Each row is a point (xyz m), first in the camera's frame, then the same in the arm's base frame.
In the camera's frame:
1: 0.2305 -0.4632 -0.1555
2: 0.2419 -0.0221 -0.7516
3: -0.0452 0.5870 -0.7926
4: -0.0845 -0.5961 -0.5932
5: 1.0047 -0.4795 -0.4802
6: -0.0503 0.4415 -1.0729
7: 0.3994 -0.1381 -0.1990
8: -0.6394 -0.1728 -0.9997
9: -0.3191 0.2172 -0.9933
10: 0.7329 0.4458 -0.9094
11: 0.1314 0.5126 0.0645
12: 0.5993 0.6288 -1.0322
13: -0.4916 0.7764 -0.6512
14: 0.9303 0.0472 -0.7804
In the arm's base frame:
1: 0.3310 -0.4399 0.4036
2: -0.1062 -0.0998 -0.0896
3: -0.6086 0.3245 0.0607
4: -0.0548 -0.7377 0.1374
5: 0.8113 -0.1636 -0.2274
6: -0.6740 0.1619 -0.2020
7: 0.3095 -0.0804 0.3233
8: -0.8517 -0.6316 0.0600
9: -0.7584 -0.1448 -0.0356
10: 0.0182 0.5116 -0.3988
11: -0.0622 0.4214 0.7414
12: -0.2187 0.6076 -0.4316
13: -0.9813 0.3228 0.4016
14: 0.3992 0.2486 -0.4101

